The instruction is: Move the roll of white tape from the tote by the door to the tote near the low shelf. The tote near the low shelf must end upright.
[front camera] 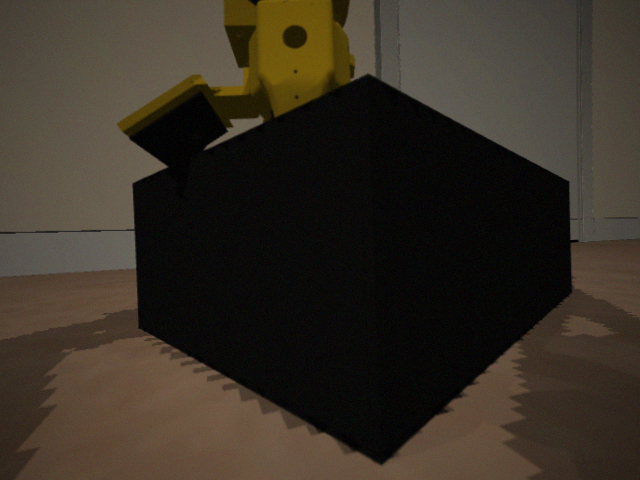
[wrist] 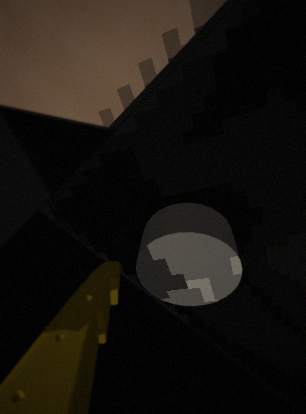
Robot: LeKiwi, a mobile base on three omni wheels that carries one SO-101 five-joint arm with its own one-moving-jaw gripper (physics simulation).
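Frame: origin at the arm's base, x ahead, y left, z up, level; centimetres.
Seen in the pictures: hand, tool point: (front camera: 305, 234) (wrist: 119, 277).
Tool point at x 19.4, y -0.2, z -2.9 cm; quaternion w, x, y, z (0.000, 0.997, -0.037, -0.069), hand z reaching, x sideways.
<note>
Offsets run from my tool point to a thing's top centre. Level surfaces: height alone.
The black tote {dx +10.9, dy -6.1, dz +4.0 cm} (front camera: 356, 248) (wrist: 165, 180) stands upright, one corner towards the front camera. The roll of white tape {dx +2.2, dy -3.3, dz -3.3 cm} (wrist: 192, 267) lies inside it, close to an inner wall, and shows in the wrist view right of the jaw tip, with a small gap between them in the picture. The tape is hidden behind the tote's walls in the front view. My gripper (wrist: 115, 267) is open; one notched yellow jaw shows at the lower left and the moving jaw is out of the picture. In the front view the jaws are hidden behind the tote's near walls. A second tote does not show.
The yellow arm (front camera: 294, 56) comes down behind the tote's rim. A black block on a yellow bracket (front camera: 165, 105) overlaps the left rim in the front view. A grey door (front camera: 485, 77) and pale wall (front camera: 103, 62) stand behind. Brown floor {dz -6.0 cm} (front camera: 170, 408) (wrist: 65, 55) surrounds the tote.
</note>
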